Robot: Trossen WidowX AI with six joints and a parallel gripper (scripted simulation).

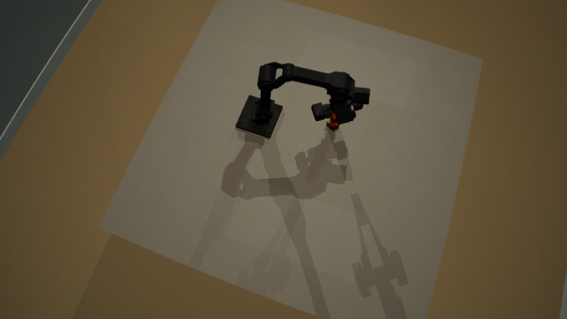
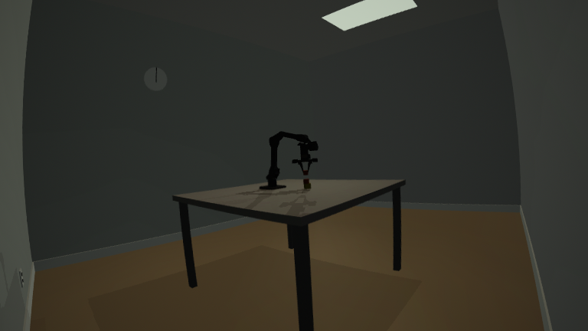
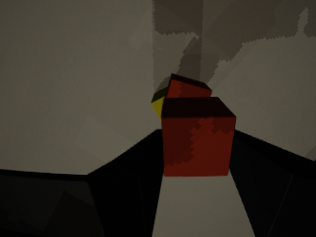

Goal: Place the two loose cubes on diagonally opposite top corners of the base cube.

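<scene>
Now: the yellow base cube 2 cm to the left of my gripper tip and 10 cm below it.
</scene>
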